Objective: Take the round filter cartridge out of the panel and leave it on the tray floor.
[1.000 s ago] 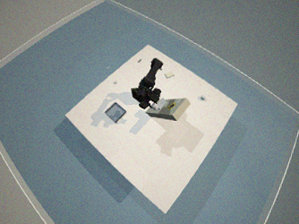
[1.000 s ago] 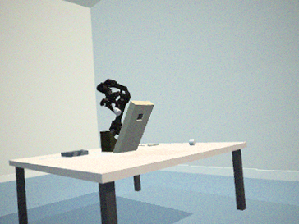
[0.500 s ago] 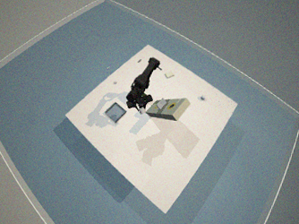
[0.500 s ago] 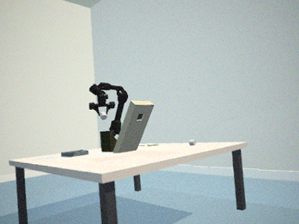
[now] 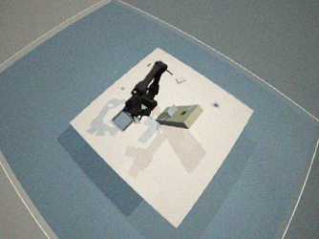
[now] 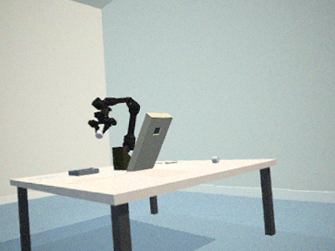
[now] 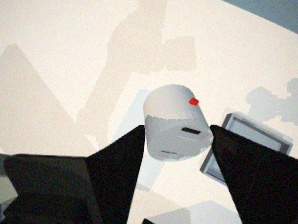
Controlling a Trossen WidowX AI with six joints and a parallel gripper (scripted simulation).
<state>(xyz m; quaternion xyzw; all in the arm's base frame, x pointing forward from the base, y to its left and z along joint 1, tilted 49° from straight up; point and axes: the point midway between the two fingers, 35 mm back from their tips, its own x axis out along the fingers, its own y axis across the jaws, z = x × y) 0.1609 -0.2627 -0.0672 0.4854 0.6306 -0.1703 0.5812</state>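
Right now the grey square tray is 250 mm below my gripper tip, 180 mm behind it and 50 mm to the right of it. The rest, counted from my gripper tip: white round filter cartridge right at my gripper tip; pale block 670 mm to the left, 250 mm below, 140 mm behind.
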